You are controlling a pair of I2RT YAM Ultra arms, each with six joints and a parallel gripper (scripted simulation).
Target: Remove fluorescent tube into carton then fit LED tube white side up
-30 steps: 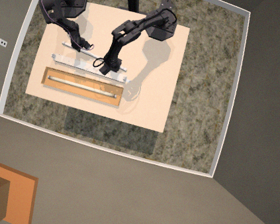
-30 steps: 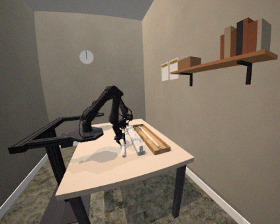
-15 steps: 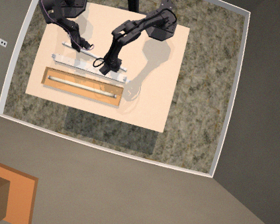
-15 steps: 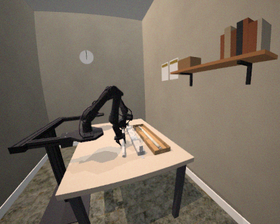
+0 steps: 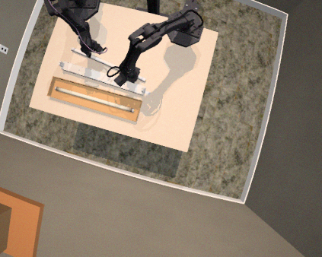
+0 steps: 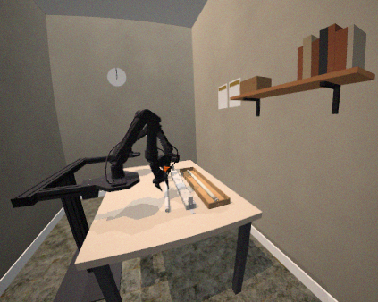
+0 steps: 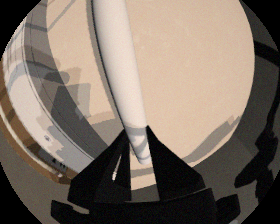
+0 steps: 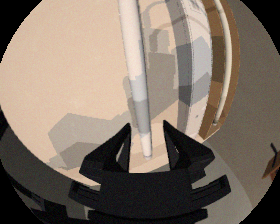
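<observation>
Right now my right hand is 2 cm short of the LED tube, 11 cm to the right of it and 5 cm above it. Round my right hand: carton (28 cm ahead, 9 cm to the left, 4 cm below); light fixture (13 cm ahead, 11 cm to the left, 1 cm below); old fluorescent tube (29 cm ahead, 9 cm to the left, 4 cm below).
</observation>
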